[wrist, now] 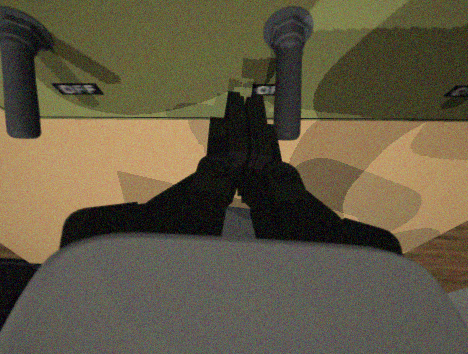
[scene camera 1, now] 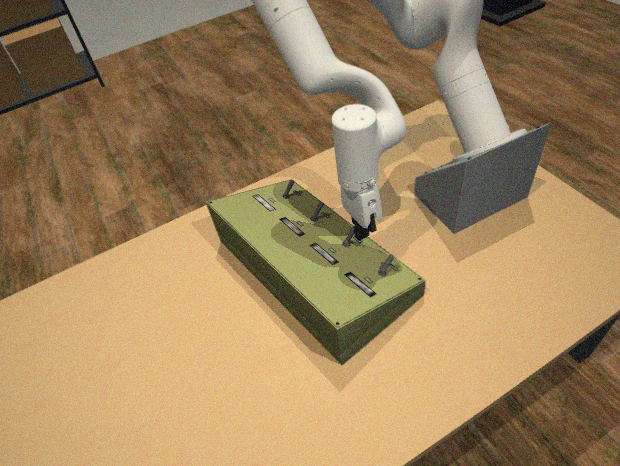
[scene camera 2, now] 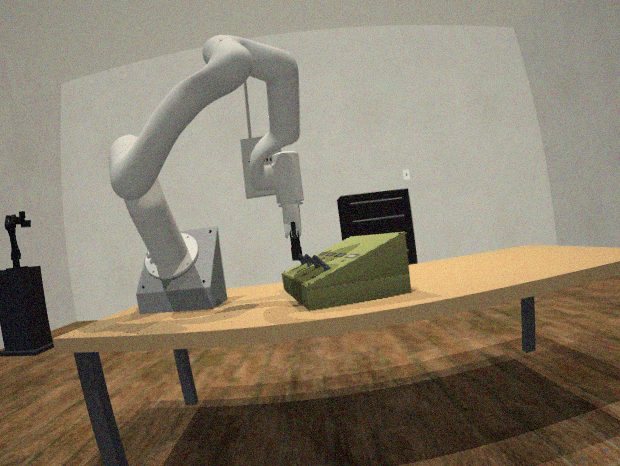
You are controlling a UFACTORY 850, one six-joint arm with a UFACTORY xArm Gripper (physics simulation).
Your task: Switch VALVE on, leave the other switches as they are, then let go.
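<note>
The green sloped switch box (scene camera 1: 280, 250) (scene camera 2: 370, 270) (wrist: 150, 60) carries a row of grey levers. The VALVE lever (scene camera 1: 349, 236) (wrist: 288, 95) is the third from the far-left end in the first scene view; it leans toward the robot-side edge, over its partly hidden lower label (wrist: 265, 90). Its name plate (scene camera 1: 323, 253) is too small to read. My gripper (scene camera 1: 359, 239) (scene camera 2: 296, 259) (wrist: 239, 118) is shut and empty. Its tips are low at the box's robot-side edge, just left of the VALVE lever in the wrist view. Whether they touch it cannot be told.
A neighbouring lever (scene camera 1: 386, 265) (wrist: 21, 90) leans the same way, beside an OFF label (wrist: 77, 89). Two other levers (scene camera 1: 316, 210) (scene camera 1: 288, 189) stand on the far side of VALVE. The grey robot base (scene camera 1: 491, 185) (scene camera 2: 195, 295) stands behind the box on the wooden table (scene camera 1: 175, 350).
</note>
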